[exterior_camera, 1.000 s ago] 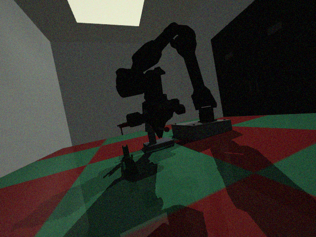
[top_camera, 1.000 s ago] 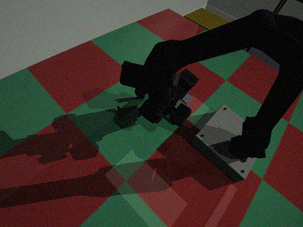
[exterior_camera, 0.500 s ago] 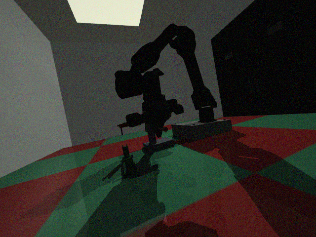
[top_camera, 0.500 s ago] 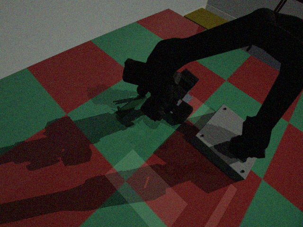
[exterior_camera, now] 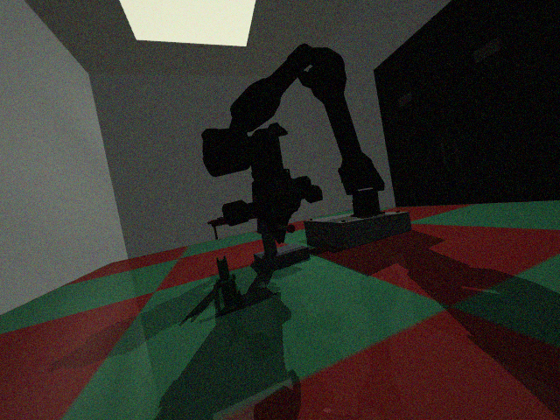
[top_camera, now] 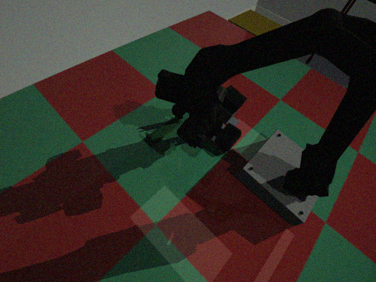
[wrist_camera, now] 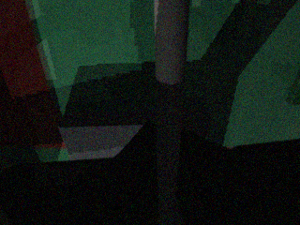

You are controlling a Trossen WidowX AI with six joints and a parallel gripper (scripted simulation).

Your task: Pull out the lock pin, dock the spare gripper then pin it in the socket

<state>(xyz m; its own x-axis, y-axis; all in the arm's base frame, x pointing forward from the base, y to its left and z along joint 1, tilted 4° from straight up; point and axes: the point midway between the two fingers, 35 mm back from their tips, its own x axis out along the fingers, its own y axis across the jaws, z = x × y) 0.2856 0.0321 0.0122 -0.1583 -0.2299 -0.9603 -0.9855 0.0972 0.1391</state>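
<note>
Now: the socket 1 cm behind my gripper tip and 6 cm to the right of it. From my gripper tip the other things lie so: spare gripper (1 cm behind, 6 cm to the right, 8 cm above); then narrow green rack (12 cm ahead, 4 cm to the left, 2 cm below).
</note>
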